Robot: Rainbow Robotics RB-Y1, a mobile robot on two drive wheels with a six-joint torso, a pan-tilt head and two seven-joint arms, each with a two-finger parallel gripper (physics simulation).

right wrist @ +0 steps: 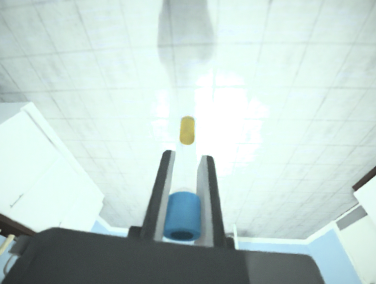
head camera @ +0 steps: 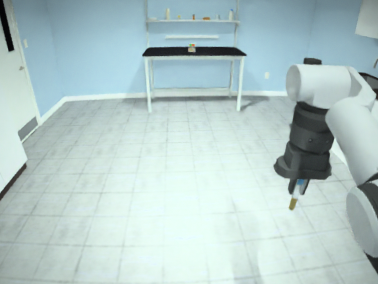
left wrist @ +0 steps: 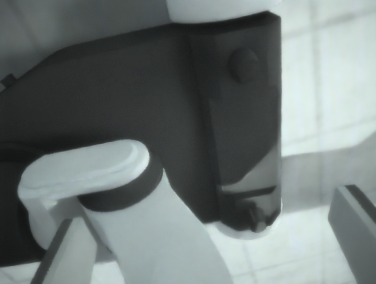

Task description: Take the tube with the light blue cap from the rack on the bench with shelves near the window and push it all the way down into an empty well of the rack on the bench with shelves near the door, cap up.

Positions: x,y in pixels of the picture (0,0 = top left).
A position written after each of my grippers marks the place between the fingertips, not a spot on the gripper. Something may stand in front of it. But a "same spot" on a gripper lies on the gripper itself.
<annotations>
my left gripper: left wrist 208,218; not seen in the right wrist view (out of frame); not seen in the head camera view (out of frame)
my right gripper: right wrist; head camera; not seen in the left wrist view (out of frame)
same spot on my right gripper: (right wrist: 212,227) = (head camera: 297,179)
</annotations>
